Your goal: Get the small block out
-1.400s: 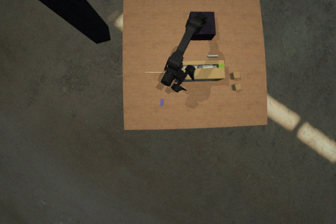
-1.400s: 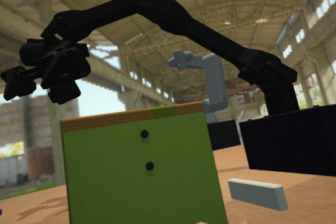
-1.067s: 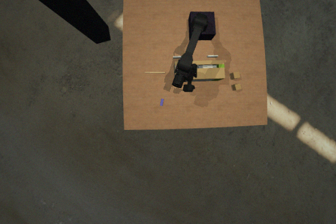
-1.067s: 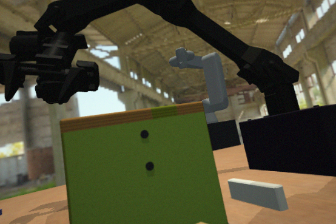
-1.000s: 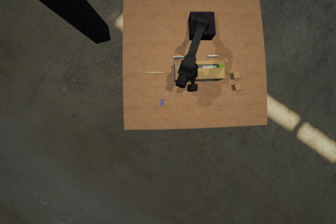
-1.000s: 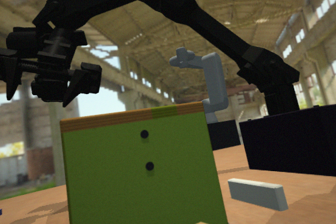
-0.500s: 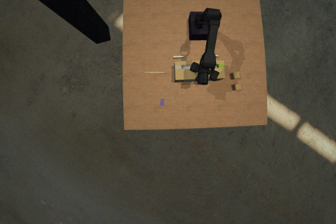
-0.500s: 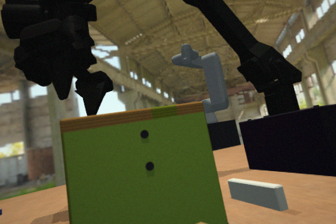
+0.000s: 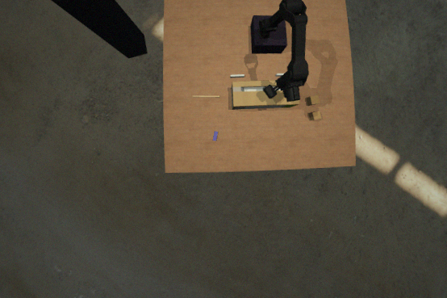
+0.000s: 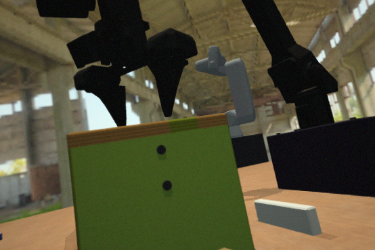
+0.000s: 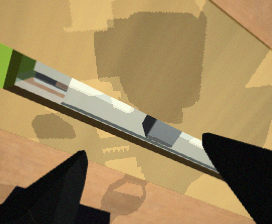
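Now: gripper tip 2 cm past the tan box, 4 cm to the left of it and 9 cm above it. Round my gripper tip: thin stick (6 cm behind, 40 cm to the right, 15 cm below).
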